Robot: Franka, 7 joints.
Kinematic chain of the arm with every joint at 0, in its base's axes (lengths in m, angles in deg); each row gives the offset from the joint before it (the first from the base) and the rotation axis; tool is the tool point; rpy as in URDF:
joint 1: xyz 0 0 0.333 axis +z
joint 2: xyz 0 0 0 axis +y
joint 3: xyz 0 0 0.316 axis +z
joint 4: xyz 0.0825 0 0 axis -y
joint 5: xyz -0.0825 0 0.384 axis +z
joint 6: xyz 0 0 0 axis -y
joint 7: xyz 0.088 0 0 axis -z
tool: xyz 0 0 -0.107 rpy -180 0 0
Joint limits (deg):
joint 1: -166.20..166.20
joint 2: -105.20..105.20
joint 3: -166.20..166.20
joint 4: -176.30..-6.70
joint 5: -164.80..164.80
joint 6: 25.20..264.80
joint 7: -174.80..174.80
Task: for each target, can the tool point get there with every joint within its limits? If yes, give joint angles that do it. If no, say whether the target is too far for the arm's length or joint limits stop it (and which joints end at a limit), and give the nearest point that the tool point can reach.
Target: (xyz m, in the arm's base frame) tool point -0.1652 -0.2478 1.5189
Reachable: no: too far | nearest point -0.1159 -0.1739 1.1651 | short by 0.365 m
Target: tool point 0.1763 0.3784 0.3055
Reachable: yes | joints -4.37 -22.50 68.63 -160.37 -15.67 184.13 82.93
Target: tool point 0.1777 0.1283 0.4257
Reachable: yes | joints -19.68 -55.50 53.30 -149.63 -4.01 53.62 -51.33
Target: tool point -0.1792 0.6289 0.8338
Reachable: yes | joints -40.03 -58.85 78.47 -46.26 90.25 171.93 94.62
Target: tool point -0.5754 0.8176 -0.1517
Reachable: no: too far | nearest point -0.4443 0.6313 -0.0413 | short by 0.253 m
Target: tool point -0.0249 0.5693 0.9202
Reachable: yes | joints 69.01 28.61 50.62 -48.91 -3.26 201.79 147.82
